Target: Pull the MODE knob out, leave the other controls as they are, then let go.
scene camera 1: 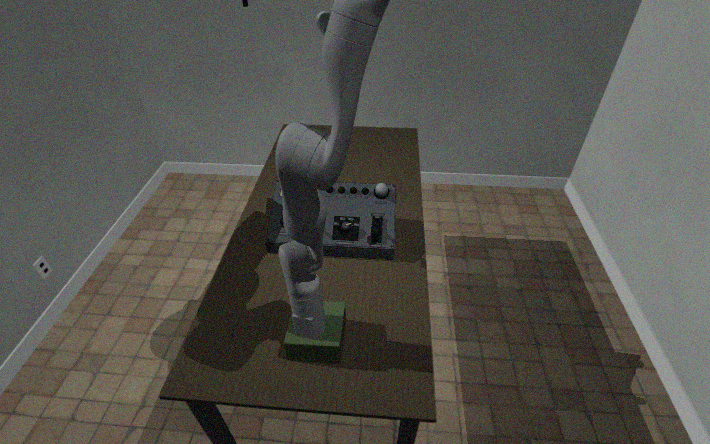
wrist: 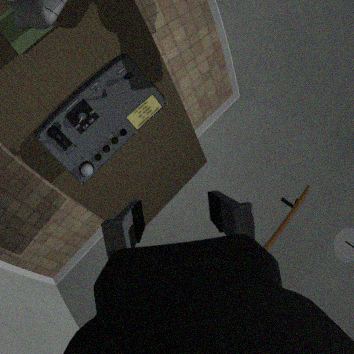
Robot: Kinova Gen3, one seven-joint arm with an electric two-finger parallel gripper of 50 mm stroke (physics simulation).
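Frame: origin at the arm's base, x left, y back, z up, level; millimetres.
Where they show: gripper, fingertip midpoint: (wrist: 175, 209); arm's base at its link origin: (scene camera 1: 311, 325).
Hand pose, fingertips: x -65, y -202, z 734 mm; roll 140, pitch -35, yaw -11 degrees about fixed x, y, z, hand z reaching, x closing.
Observation:
Each offset is from my fingertips to the top centre of the thing. "pt": to the spot under its first point. Level surfaces: height alone.
A grey control panel {dz -695 mm} (scene camera 1: 358, 205) (wrist: 107, 118) lies on the table. Its labels are too small to read, so I cannot tell which control is the MODE knob. A dark square with a small knob {pt dx +76, dy -237, dz -709 mm} (scene camera 1: 346, 225) (wrist: 82, 116) sits mid-panel, beside a dark slotted control {dx -43, dy -235, dz -665 mm} (scene camera 1: 376, 228) (wrist: 59, 137). A pale round knob {pt dx -26, dy -388, dz -634 mm} (scene camera 1: 381, 190) (wrist: 86, 169) stands at a corner, next to a row of several small dark round parts. The arm hides the panel's left part in the scene view. My gripper (wrist: 175, 209) is open and empty, well away from the panel; it does not show in the scene view.
The wooden table {dz -830 mm} (scene camera 1: 376, 293) (wrist: 165, 162) bears the panel and the green base block (scene camera 1: 314, 349) (wrist: 30, 41) under the arm. A yellow label plate {pt dx +311, dy -368, dz -664 mm} (wrist: 145, 112) is on the panel. An orange-brown bar (wrist: 287, 217) with a dark bracket shows against the grey wall.

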